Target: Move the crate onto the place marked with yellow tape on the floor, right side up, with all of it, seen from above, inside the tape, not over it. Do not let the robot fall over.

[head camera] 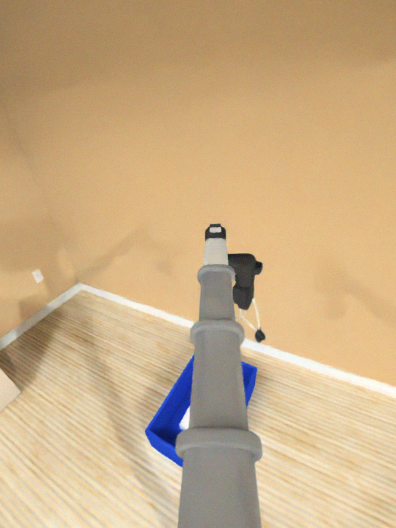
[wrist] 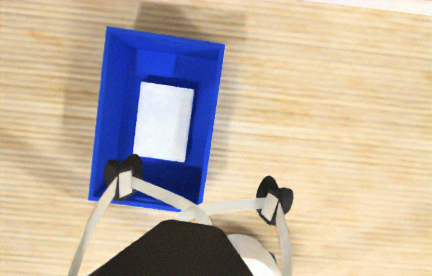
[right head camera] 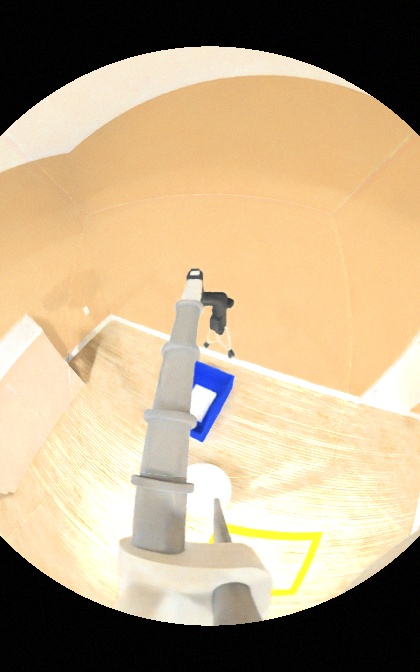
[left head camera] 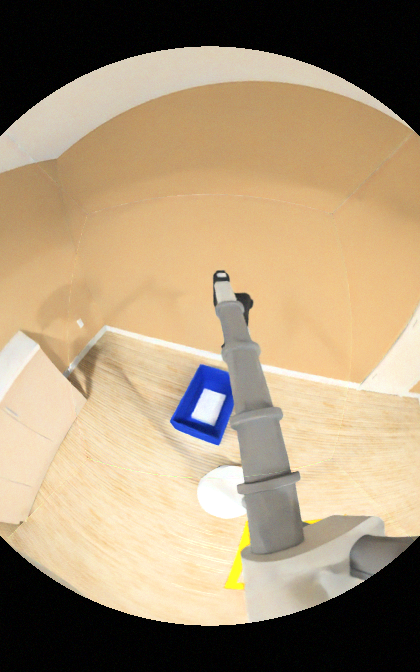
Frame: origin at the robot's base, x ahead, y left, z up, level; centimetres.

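Where they show: gripper, fingertip midpoint: (wrist: 200, 180).
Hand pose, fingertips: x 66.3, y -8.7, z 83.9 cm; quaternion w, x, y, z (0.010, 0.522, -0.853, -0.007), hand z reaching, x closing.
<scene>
After its pixels a point has its place.
The blue open crate (head camera: 172, 400) {x 75.8, y 27.2, z 12.6 cm} (left head camera: 192, 392) (right head camera: 218, 407) (wrist: 107, 110) {x 84.9, y 22.9, z 14.6 cm} stands right side up on the floor near the back wall, with a white block (left head camera: 209, 406) (right head camera: 203, 402) (wrist: 162, 122) {x 75.2, y 7.3, z 4.4 cm} inside. The arm hides part of it in the head views. My gripper (right head camera: 219, 349) (wrist: 200, 180) {x 66.3, y -8.7, z 83.9 cm} is open and empty. In the wrist view its left fingertip overlaps the crate's near left corner, and the right fingertip appears over floor to the crate's right; its height above the rim is unclear. The yellow tape outline (left head camera: 239, 555) (right head camera: 275, 535) lies at the lower right, partly hidden by my arm and its mount.
A large pale box (head camera: 7, 390) (left head camera: 40, 440) (right head camera: 35, 410) stands at the left. The back wall with its white baseboard (head camera: 320, 367) {x 103.9, y -69.5, z 3.0 cm} runs close behind the crate. A white disc (left head camera: 220, 492) (right head camera: 210, 485), seemingly my base, shows between crate and tape.
</scene>
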